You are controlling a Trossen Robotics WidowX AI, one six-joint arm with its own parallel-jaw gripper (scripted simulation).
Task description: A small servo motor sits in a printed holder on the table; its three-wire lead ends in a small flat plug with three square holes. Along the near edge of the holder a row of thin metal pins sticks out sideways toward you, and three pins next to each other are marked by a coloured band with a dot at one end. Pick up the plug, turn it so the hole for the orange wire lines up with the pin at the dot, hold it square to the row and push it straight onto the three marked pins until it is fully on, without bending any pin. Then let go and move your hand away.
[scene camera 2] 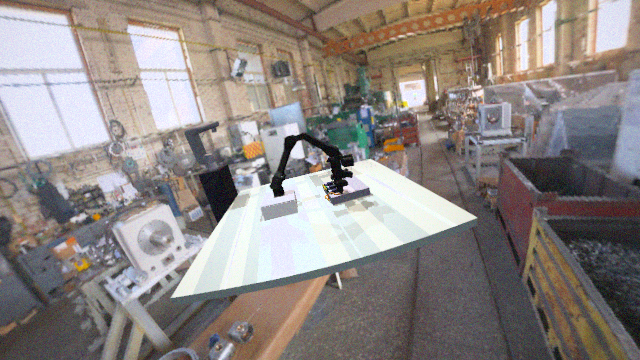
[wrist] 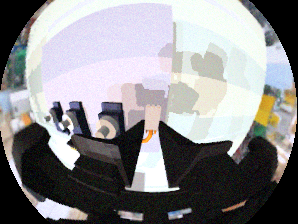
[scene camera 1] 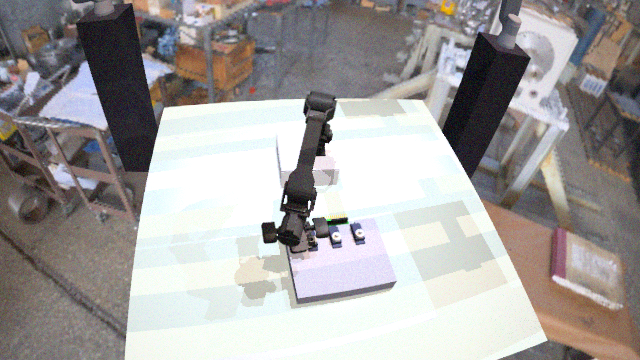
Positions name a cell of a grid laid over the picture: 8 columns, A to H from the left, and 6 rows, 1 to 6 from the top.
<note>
In view: the gripper (scene camera 1: D5) and a printed holder (scene camera 1: E5).
The gripper also shows in the wrist view (wrist: E4). The printed holder also shows in the wrist view (wrist: D2).
</note>
